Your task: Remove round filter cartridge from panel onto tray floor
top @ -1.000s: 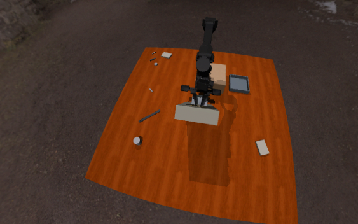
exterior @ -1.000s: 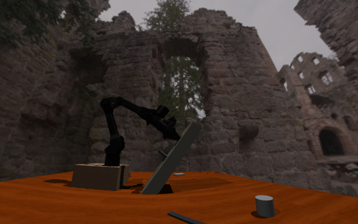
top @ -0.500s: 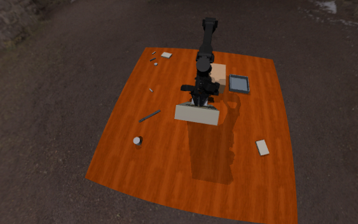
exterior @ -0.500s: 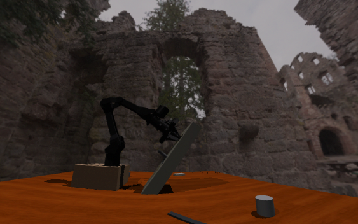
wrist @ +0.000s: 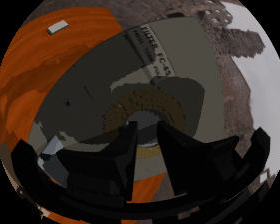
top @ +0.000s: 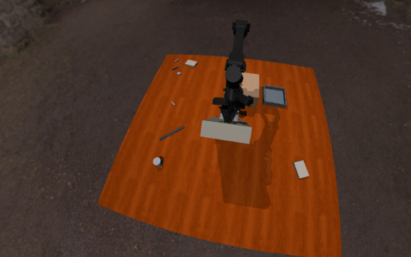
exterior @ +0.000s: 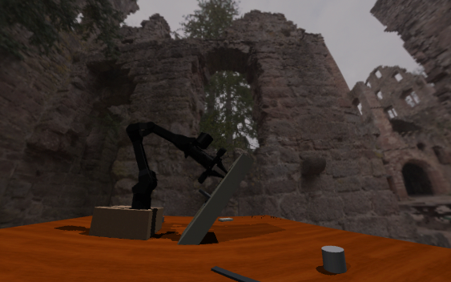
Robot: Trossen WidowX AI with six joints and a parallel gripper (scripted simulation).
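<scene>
Right now my gripper tip is 8 cm above the grey service panel, 4 cm past it and 1 cm to the left of it. Round my gripper tip: tray (45 cm behind, 24 cm below, 22 cm to the left); round filter cartridge (1 cm below, 1 cm ahead).
</scene>
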